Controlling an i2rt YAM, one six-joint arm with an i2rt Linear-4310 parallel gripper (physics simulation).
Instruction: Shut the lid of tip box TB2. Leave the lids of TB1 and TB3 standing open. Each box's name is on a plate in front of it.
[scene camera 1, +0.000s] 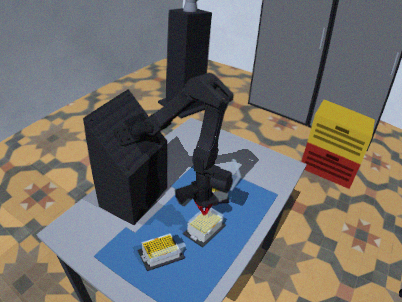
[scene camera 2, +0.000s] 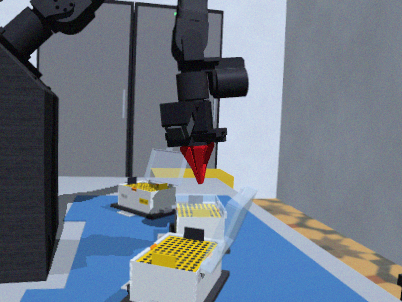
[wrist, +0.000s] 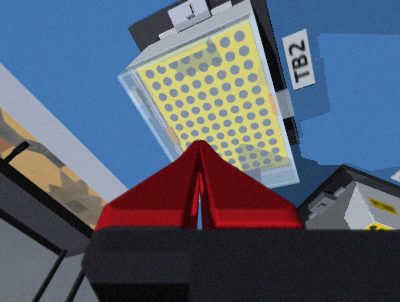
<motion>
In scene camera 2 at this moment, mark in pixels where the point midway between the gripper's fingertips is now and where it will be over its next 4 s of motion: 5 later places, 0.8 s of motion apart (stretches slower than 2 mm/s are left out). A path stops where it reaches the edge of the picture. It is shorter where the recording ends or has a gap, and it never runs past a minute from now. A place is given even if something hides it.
My gripper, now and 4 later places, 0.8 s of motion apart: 200, 183; 195, 187; 184, 198; 189, 175; 184, 151
</motion>
